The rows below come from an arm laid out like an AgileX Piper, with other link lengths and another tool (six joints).
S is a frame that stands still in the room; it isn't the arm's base.
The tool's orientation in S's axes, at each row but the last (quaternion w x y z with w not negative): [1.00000, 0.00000, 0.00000, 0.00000]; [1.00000, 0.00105, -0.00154, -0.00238]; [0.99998, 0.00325, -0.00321, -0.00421]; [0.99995, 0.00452, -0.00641, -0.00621]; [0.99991, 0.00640, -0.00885, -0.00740]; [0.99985, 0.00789, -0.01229, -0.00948]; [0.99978, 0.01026, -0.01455, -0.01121]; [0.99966, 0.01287, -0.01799, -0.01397]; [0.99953, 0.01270, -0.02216, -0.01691]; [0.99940, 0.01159, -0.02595, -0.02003]
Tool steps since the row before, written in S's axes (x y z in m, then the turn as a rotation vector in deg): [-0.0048, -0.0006, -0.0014, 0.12, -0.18, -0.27]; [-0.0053, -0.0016, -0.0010, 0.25, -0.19, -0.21]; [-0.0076, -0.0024, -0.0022, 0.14, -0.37, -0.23]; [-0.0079, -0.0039, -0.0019, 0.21, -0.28, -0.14]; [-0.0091, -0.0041, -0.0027, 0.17, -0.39, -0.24]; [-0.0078, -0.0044, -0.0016, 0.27, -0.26, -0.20]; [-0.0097, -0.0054, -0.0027, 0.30, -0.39, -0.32]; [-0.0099, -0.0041, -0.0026, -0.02, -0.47, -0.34]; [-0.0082, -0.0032, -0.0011, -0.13, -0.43, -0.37]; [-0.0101, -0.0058, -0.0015, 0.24, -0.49, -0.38]
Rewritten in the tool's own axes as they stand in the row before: [-0.0048, -0.0006, -0.0014, 0.12, -0.18, -0.27]; [-0.0053, -0.0016, -0.0010, 0.25, -0.19, -0.21]; [-0.0076, -0.0025, -0.0021, 0.14, -0.37, -0.23]; [-0.0079, -0.0040, -0.0018, 0.21, -0.28, -0.14]; [-0.0091, -0.0043, -0.0025, 0.17, -0.39, -0.24]; [-0.0078, -0.0046, -0.0013, 0.27, -0.26, -0.20]; [-0.0096, -0.0057, -0.0023, 0.30, -0.39, -0.32]; [-0.0099, -0.0044, -0.0021, -0.02, -0.48, -0.33]; [-0.0081, -0.0035, -0.0007, -0.13, -0.44, -0.35]; [-0.0099, -0.0062, -0.0008, 0.24, -0.49, -0.38]
